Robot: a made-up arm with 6 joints.
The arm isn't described. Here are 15 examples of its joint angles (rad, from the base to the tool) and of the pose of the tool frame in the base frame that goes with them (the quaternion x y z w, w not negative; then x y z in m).
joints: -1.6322 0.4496 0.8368 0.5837 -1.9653 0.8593
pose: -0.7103 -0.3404 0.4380 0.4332 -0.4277 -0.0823 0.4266
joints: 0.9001 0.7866 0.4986 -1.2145 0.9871 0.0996
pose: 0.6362 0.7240 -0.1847 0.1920 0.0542 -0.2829 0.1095
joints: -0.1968 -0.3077 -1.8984 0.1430 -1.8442 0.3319
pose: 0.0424 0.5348 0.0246 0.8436 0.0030 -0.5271 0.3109
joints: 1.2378 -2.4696 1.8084 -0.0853 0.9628 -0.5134
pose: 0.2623 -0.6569 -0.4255 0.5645 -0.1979 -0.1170 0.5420
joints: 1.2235 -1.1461 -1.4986 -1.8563 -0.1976 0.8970
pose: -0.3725 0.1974 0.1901 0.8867 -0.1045 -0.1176 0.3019
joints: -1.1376 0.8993 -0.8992 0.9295 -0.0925 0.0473
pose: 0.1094 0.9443 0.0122 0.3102 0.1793 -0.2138 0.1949
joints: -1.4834 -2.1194 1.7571 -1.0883 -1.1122 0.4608
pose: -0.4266 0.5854 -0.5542 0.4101 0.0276 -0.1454 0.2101
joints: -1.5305 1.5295 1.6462 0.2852 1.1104 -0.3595
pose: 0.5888 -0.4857 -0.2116 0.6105 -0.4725 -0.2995 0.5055
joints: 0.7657 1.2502 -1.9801 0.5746 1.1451 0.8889
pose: 0.8913 -0.4175 -0.1464 0.0990 -0.3208 -0.5869 0.1969
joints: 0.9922 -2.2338 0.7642 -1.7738 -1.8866 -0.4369
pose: 0.4249 0.4558 -0.7554 0.2028 -0.0740 -0.3991 0.5183
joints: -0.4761 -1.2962 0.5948 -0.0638 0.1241 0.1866
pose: -0.0740 0.2430 -0.0672 0.9649 -0.1909 -0.0122 0.4073
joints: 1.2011 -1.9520 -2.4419 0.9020 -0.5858 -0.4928
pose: -0.3107 -0.2205 0.5329 0.7556 -0.2904 -0.6651 0.3829
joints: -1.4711 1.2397 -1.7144 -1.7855 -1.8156 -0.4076
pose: 0.1327 -0.3615 -0.7665 0.5140 -0.2234 -0.0822 0.2689
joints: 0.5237 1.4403 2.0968 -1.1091 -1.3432 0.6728
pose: 0.8166 -0.3152 0.0514 0.4807 -0.2620 -0.3888 0.0603
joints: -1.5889 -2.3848 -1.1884 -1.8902 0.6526 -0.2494
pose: 0.4005 -0.5498 -0.7295 0.0720 -0.3952 -0.1774 0.3599
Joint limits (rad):
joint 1: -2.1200..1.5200
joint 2: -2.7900..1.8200
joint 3: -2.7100..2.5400
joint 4: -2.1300..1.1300
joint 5: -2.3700..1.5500
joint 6: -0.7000..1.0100
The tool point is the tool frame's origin. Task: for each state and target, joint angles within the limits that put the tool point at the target. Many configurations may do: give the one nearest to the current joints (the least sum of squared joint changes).
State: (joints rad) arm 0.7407 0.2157 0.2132 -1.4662 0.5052 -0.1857
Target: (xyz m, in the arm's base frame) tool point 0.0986 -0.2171 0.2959
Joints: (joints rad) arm 0.7580 0.0936 -0.3967 -1.2532 0.6555 -0.0248
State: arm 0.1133 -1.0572 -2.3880 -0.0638 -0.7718 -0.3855
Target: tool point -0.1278 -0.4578 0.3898
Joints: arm -0.1065 -1.5448 -2.1056 -0.2647 -0.7660 -0.7000
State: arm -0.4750 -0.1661 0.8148 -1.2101 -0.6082 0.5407
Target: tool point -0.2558 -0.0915 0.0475
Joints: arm -0.7628 0.0927 0.3755 -1.2418 -0.6161 0.3844
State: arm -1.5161 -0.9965 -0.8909 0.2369 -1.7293 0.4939
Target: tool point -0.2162 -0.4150 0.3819
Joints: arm -1.0249 -1.7578 -1.2019 -0.1256 -2.3515 1.0012
